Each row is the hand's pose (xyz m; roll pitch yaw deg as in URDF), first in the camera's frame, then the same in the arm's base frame.
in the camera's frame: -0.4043 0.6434 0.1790 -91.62 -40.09 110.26
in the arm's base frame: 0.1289 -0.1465 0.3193 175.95 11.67 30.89
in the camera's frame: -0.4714 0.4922 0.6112 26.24 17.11 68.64
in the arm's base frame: 0.0573 0.2789 0.1517 -63.19 -35.26 -22.76
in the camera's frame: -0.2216 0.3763 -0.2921 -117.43 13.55 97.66
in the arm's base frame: -0.2335 -0.5437 0.5131 144.65 -7.12 -20.98
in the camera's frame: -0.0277 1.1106 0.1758 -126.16 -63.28 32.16
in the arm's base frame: 0.5077 -0.1281 0.7844 73.72 -15.90 72.75
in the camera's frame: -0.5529 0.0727 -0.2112 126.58 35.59 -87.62
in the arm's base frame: -0.4514 -0.4950 0.1148 -129.77 2.91 -151.55
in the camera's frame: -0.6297 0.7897 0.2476 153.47 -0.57 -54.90
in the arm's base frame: 0.3249 -0.1374 0.1233 -106.24 -21.89 167.26
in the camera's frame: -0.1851 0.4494 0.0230 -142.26 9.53 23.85
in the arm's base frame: -0.1246 -0.2369 0.5131 127.91 -79.10 -10.33
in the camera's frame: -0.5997 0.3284 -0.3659 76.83 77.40 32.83
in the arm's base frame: -0.2163 -0.6819 0.1507 55.59 -21.12 -93.74
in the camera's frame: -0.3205 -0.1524 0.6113 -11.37 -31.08 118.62
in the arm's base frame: -0.5976 0.3757 0.1559 -101.36 18.30 21.44
